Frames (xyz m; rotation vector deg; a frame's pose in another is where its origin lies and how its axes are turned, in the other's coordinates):
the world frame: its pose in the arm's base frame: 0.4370 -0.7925 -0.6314 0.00 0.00 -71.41
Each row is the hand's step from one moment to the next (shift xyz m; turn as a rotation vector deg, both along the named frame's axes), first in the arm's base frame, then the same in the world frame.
Working: the arm's base frame: its pose in the world frame: -0.8905 -0.1616 0.6314 0.00 0.00 71.41

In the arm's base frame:
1: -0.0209 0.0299 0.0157 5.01 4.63 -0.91
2: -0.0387 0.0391 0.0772 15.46 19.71 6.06
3: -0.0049 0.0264 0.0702 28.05 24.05 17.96
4: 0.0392 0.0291 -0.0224 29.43 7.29 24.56
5: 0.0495 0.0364 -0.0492 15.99 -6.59 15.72
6: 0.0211 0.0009 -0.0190 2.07 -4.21 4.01
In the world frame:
1: -0.0350 -0.0103 0.0157 -2.79 6.22 -0.91
2: -0.0494 -0.0242 0.0772 -13.75 20.94 6.06
3: -0.0266 0.0038 0.0702 -13.85 34.25 17.96
4: -0.0151 0.0464 -0.0224 2.47 30.22 24.56
5: -0.0187 0.0585 -0.0492 11.34 13.05 15.72
6: 0.0059 0.0203 -0.0190 4.65 0.62 4.01

